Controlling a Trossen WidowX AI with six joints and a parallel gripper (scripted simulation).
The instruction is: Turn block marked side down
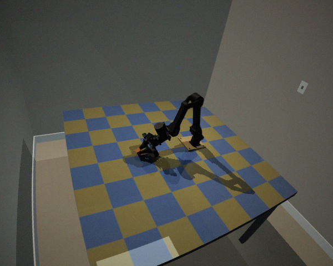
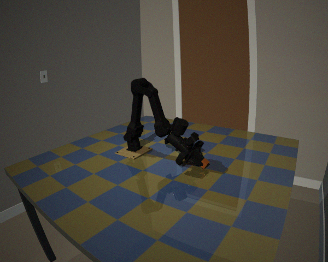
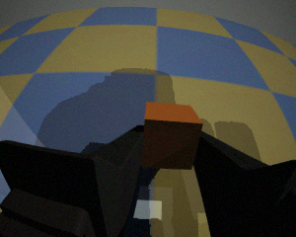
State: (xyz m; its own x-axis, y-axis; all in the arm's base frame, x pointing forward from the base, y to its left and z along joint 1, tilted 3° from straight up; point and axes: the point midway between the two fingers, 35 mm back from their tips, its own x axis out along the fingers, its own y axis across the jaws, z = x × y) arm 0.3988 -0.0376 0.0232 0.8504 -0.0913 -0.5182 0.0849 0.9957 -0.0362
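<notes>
The orange block lies 1 cm below my gripper tip.
</notes>
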